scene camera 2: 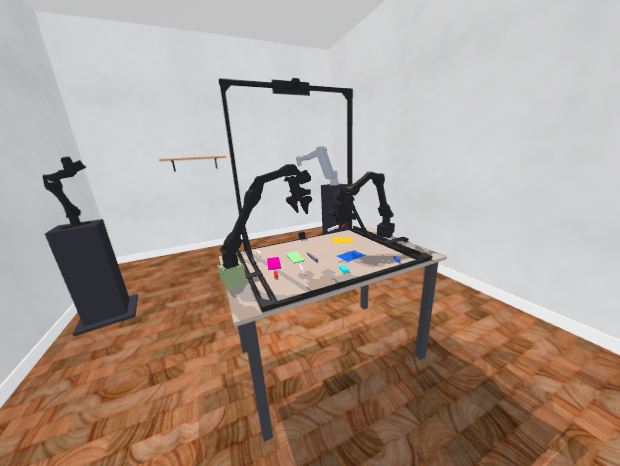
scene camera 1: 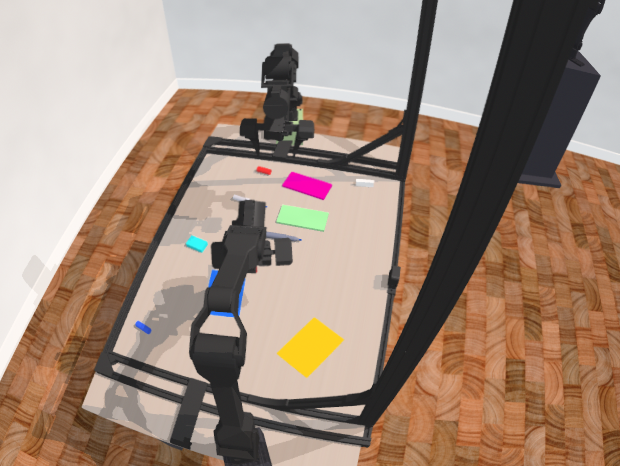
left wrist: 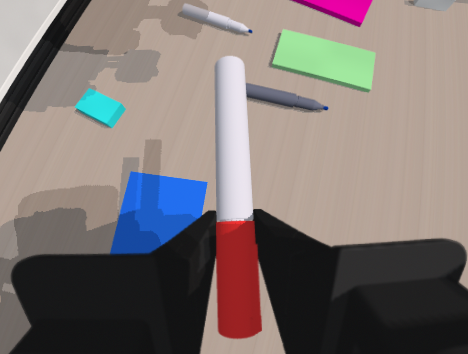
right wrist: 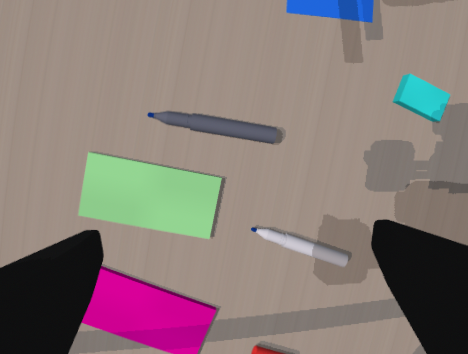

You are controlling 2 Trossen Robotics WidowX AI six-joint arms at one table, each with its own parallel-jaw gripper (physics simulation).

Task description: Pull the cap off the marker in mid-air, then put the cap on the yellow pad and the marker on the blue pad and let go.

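Frame: origin at the left arm's base, x ahead, y left, z up, level; millimetres.
Where they show: left gripper, between the fingertips: [scene camera 2: 338,227] [left wrist: 234,218]; right gripper, between the fingertips: [scene camera 2: 302,213] [scene camera 1: 275,156] [right wrist: 238,239]; left arm's base, origin of its link: [scene camera 2: 386,224] [scene camera 1: 243,450]; right arm's base, origin of its link: [scene camera 2: 230,265] [scene camera 1: 289,116].
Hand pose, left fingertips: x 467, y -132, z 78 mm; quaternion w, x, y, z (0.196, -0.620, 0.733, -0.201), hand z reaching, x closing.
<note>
Things, the pixels of their top centre, and the offset from my left fingertips.
- red cap, centre of its top: [left wrist: 238,277] dx -26, dy +3, dz +15 mm
- marker with a white body, centre of its top: [left wrist: 233,171] [scene camera 2: 335,226] dx +20, dy -3, dz +15 mm
- blue pad, centre of its top: [left wrist: 156,233] [scene camera 1: 224,293] [scene camera 2: 351,255] dx +12, dy +98, dz -165 mm
- yellow pad, centre of its top: [scene camera 1: 310,346] [scene camera 2: 342,240] dx -206, dy -94, dz -165 mm
- dark uncapped marker, centre of its top: [right wrist: 212,124] [left wrist: 279,93] [scene camera 1: 278,234] dx +165, dy -94, dz -147 mm
- white uncapped marker, centre of its top: [right wrist: 301,247] [left wrist: 217,15] dx +328, dy -35, dz -150 mm
- green block, centre of its top: [right wrist: 149,196] [left wrist: 325,57] [scene camera 1: 302,217] [scene camera 2: 294,256] dx +221, dy -183, dz -158 mm
- magenta block, centre of its top: [right wrist: 146,315] [scene camera 1: 307,184] [scene camera 2: 273,262] dx +356, dy -233, dz -158 mm
- cyan block, centre of its top: [right wrist: 425,97] [left wrist: 97,105] [scene camera 1: 196,242] dx +202, dy +160, dz -151 mm
- red piece, centre of its top: [scene camera 1: 263,168] dx +459, dy -105, dz -145 mm
- white piece, centre of its top: [scene camera 1: 365,180] dx +313, dy -422, dz -144 mm
- blue piece, centre of its top: [scene camera 1: 142,326] dx -58, dy +356, dz -145 mm
My left gripper [left wrist: 234,218] [scene camera 2: 342,223] is shut on the red cap [left wrist: 237,280] of a marker with a white body [left wrist: 232,140] [scene camera 2: 332,228]. The cap is on, and the marker is held in the air above the table. In scene camera 1 the arm largely hides the marker. My right gripper [right wrist: 238,239] [scene camera 2: 301,212] [scene camera 1: 277,153] is open and empty, high above the table and apart from the marker. The blue pad [left wrist: 165,195] [scene camera 2: 350,256] [right wrist: 330,7] is partly under the left arm in scene camera 1. The yellow pad [scene camera 1: 310,346] [scene camera 2: 342,240] is bare.
A dark uncapped marker [right wrist: 230,128], a white uncapped marker [right wrist: 300,244], a green block [right wrist: 150,195] and a magenta block [scene camera 1: 307,185] lie on the table. A cyan block [scene camera 1: 196,243], red piece [scene camera 1: 264,170], white piece [scene camera 1: 364,182] and blue piece [scene camera 1: 143,327] lie around them.
</note>
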